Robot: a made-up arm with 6 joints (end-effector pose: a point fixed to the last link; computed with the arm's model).
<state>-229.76 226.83 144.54 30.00 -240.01 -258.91</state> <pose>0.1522 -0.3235 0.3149 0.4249 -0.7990 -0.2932 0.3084</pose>
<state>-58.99 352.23 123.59 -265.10 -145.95 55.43</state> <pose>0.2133 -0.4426 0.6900 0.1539 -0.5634 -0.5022 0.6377</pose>
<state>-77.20 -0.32 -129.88 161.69 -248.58 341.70</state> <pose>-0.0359 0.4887 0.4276 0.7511 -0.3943 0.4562 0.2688</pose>
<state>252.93 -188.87 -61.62 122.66 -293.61 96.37</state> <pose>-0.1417 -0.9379 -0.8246 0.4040 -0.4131 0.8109 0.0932</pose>
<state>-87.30 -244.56 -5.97 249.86 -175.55 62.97</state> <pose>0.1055 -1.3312 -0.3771 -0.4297 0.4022 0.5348 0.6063</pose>
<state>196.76 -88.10 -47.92 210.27 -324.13 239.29</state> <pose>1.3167 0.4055 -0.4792 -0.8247 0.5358 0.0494 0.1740</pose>
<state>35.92 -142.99 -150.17 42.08 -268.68 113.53</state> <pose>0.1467 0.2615 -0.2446 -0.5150 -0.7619 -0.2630 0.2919</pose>
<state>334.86 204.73 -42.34 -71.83 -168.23 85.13</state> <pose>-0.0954 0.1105 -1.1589 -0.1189 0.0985 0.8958 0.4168</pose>
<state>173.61 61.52 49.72 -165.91 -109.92 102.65</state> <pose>-1.3476 0.0862 0.1875 0.7574 0.5381 0.1779 0.3242</pose>
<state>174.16 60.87 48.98 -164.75 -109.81 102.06</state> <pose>-1.3538 0.0712 0.2116 0.7539 0.5487 0.1617 0.3233</pose>
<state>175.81 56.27 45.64 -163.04 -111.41 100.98</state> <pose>-1.3634 0.0294 0.3632 0.7452 0.5854 0.1144 0.2982</pose>
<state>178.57 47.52 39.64 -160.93 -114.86 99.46</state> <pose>-1.3260 -0.0407 0.6491 0.7211 0.6470 0.0367 0.2449</pose>
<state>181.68 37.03 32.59 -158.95 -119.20 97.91</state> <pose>-1.1930 -0.1112 0.9744 0.6787 0.7115 -0.0493 0.1755</pose>
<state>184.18 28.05 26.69 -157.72 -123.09 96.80</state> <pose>-1.0108 -0.1508 1.2197 0.6344 0.7561 -0.1160 0.1115</pose>
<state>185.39 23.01 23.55 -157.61 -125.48 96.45</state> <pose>-0.8863 -0.1596 1.3370 0.6119 0.7736 -0.1473 0.0734</pose>
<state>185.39 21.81 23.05 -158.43 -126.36 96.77</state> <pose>-0.8570 -0.1549 1.3597 0.6155 0.7716 -0.1476 0.0631</pose>
